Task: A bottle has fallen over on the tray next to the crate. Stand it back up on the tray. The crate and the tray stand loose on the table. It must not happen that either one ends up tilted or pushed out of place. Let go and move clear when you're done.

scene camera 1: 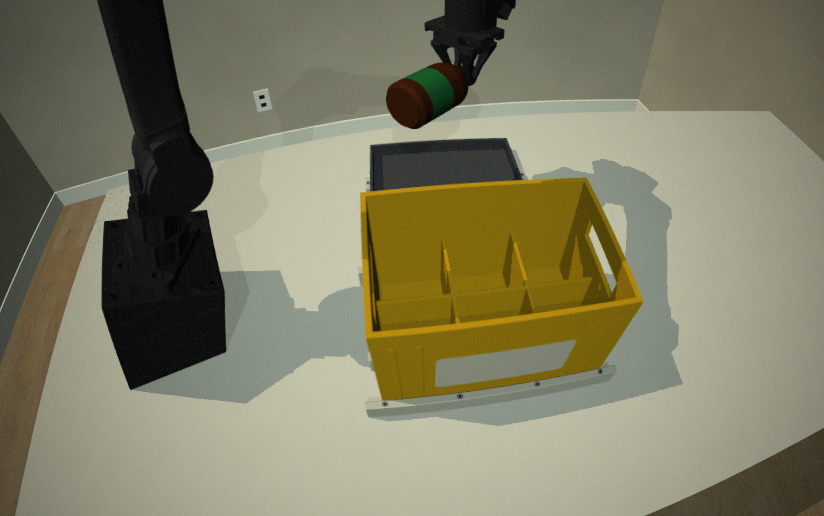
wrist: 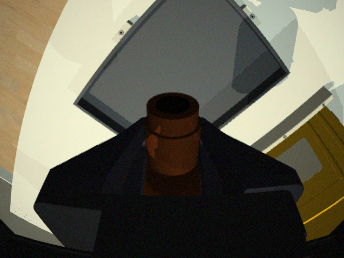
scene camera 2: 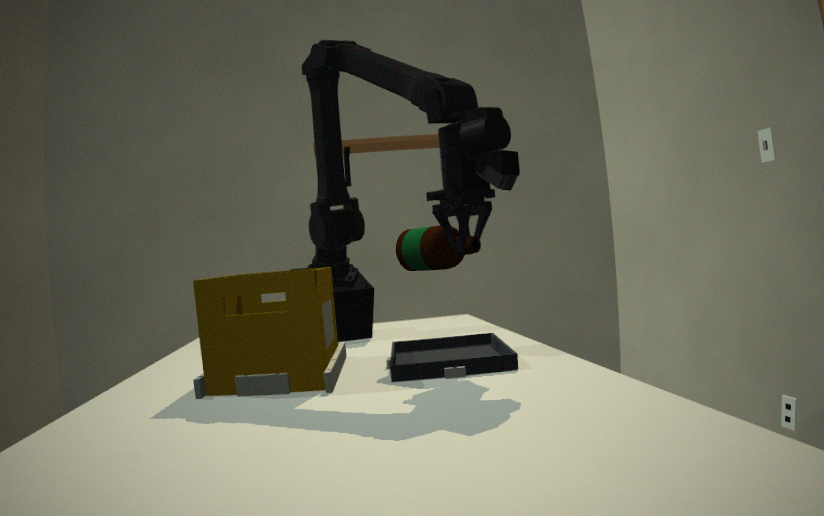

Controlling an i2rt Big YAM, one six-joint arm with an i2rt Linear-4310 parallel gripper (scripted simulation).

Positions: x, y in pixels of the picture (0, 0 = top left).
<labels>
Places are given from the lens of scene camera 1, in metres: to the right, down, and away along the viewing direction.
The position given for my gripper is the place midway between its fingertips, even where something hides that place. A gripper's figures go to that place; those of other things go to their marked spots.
my gripper (scene camera 1: 462, 81): 0.08, -0.27, 0.67
brown bottle (scene camera 1: 413, 101): 0.00, -0.20, 0.57
yellow crate (scene camera 1: 407, 283): -0.01, 0.04, 0.64
tray (scene camera 1: 400, 165): -0.02, -0.16, 0.81
The marked spots on the yellow crate and the tray are 0.26 m apart.
</labels>
